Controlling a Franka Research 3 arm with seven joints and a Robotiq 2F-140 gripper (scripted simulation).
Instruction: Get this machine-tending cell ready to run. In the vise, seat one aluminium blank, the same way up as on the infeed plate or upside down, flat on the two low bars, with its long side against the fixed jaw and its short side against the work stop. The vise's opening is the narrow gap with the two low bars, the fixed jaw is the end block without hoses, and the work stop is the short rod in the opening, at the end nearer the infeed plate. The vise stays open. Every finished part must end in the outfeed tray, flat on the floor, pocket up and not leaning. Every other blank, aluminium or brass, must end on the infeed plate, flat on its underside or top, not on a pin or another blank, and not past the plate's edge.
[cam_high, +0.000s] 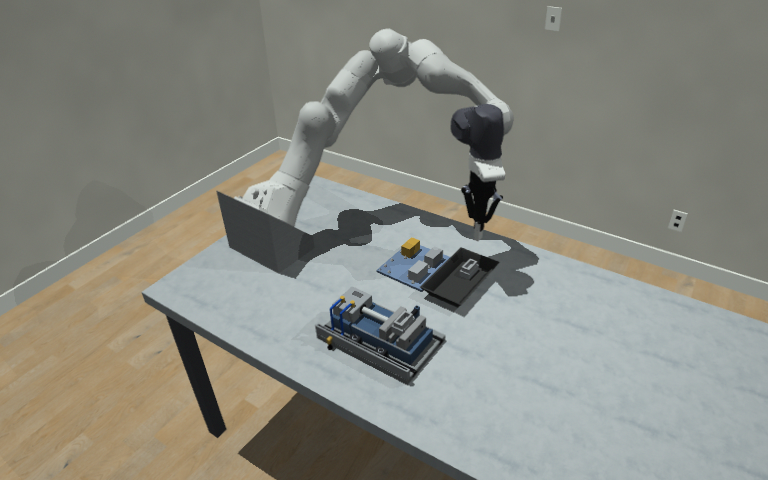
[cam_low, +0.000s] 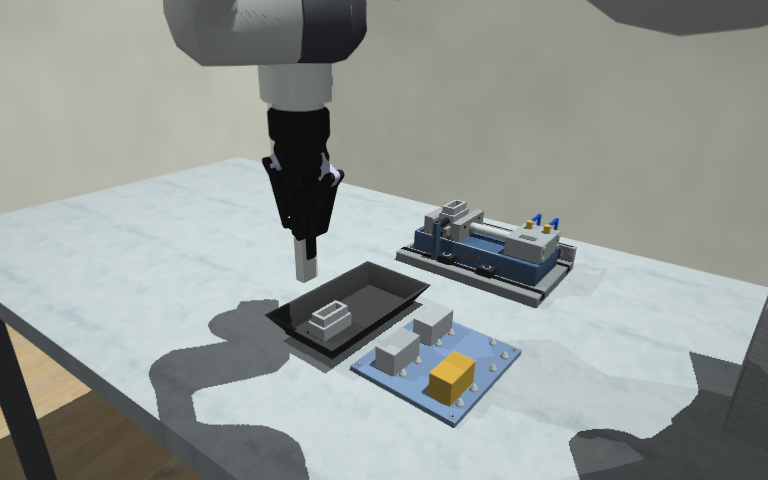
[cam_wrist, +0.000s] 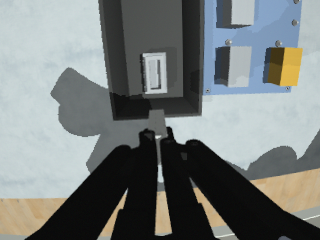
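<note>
Right now my hand is 4 cm short of the fixed jaw, 41 cm to the left of it and 7 cm above it. The rest, counted from my hand: brass blank (21 cm behind, 5 cm to the right, 13 cm below).
</note>
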